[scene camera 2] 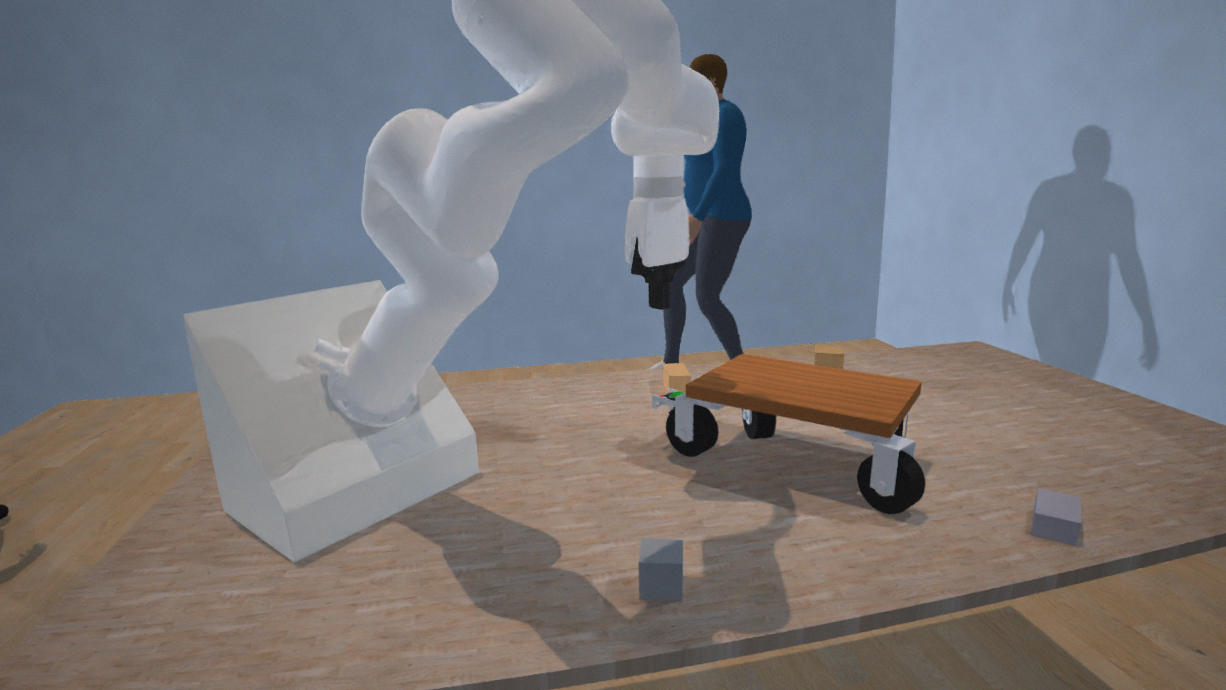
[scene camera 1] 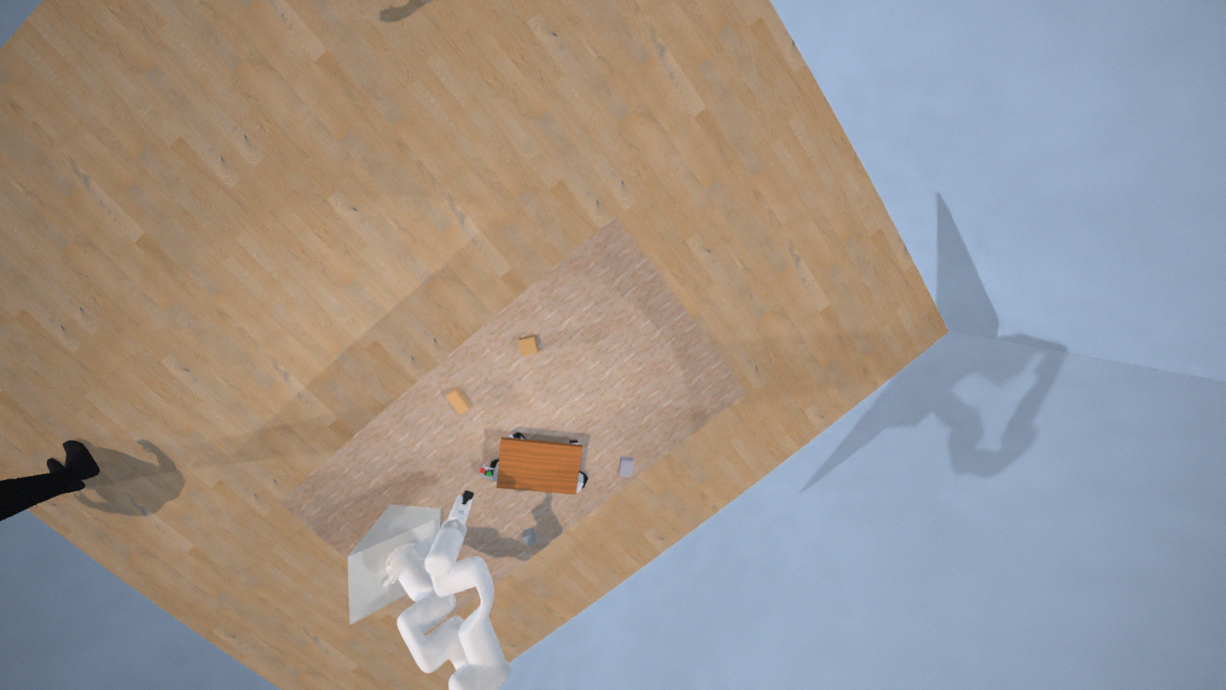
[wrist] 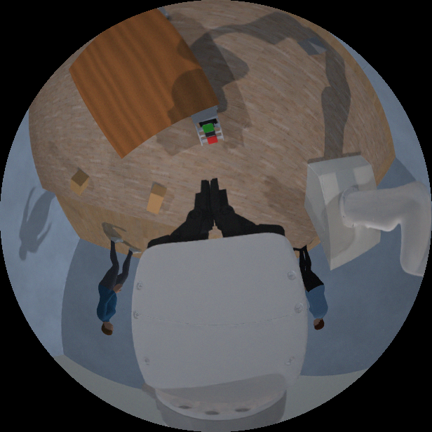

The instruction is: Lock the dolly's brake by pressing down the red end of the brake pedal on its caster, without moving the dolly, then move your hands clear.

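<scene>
The dolly has a brown wooden deck on black-wheeled casters. The brake pedal sticks out from the caster at the deck's near-left corner in scene camera 2. Its green end is nearer the deck and its red end is on the outer side. The pedal's exact tilt is too small to tell. My gripper is shut and empty, pointing down. It hangs well above the pedal and clear of it, with a gap to the dolly.
Tan blocks lie behind the dolly. Grey blocks lie in front. The arm's pale wedge-shaped base stands left. A person in blue stands beyond.
</scene>
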